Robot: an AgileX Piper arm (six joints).
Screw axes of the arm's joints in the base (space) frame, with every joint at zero. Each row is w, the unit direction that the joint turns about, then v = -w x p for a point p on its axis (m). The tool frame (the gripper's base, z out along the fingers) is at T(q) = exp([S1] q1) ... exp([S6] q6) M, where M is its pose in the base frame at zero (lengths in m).
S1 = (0, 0, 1, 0, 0, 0)
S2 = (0, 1, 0, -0.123, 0, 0)
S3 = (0, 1, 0, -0.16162, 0, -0.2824)
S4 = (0.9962, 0, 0.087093, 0, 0.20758, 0)
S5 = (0, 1, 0, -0.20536, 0, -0.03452)
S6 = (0.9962, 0, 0.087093, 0, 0.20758, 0)
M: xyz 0.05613 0 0.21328 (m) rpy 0 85.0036 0 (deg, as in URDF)
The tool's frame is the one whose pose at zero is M.
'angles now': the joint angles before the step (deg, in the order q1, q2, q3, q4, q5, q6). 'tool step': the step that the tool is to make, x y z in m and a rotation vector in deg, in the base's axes. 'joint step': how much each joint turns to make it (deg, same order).
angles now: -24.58, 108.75, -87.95, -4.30, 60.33, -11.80
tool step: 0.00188, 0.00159, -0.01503, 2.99, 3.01, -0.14
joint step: 0.00, 2.06, 0.00, 1.67, 1.90, -0.46
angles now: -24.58, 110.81, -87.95, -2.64, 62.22, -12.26
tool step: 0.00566, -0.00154, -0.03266, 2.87, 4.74, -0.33
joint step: 0.00, 4.64, 0.00, 0.68, 0.87, 0.06
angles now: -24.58, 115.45, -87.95, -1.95, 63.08, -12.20
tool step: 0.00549, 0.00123, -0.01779, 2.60, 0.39, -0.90
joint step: 0.00, 2.52, 0.00, 2.40, -1.09, -0.06
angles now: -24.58, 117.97, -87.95, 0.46, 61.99, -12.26
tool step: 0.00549, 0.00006, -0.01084, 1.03, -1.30, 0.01
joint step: 0.00, 1.55, 0.00, 1.72, -2.29, -0.81
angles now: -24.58, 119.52, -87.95, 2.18, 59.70, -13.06
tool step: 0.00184, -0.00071, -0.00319, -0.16, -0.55, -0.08
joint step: 0.00, 0.46, 0.00, 0.11, -1.02, -0.01
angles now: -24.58, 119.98, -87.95, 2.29, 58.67, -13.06
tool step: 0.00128, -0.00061, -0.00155, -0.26, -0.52, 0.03
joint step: 0.00, 0.22, 0.01, 0.00, -0.81, -0.06
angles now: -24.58, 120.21, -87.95, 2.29, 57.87, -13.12
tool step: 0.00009, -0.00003, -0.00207, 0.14, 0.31, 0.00
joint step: 0.00, 0.28, 0.00, 0.00, 0.06, 0.01
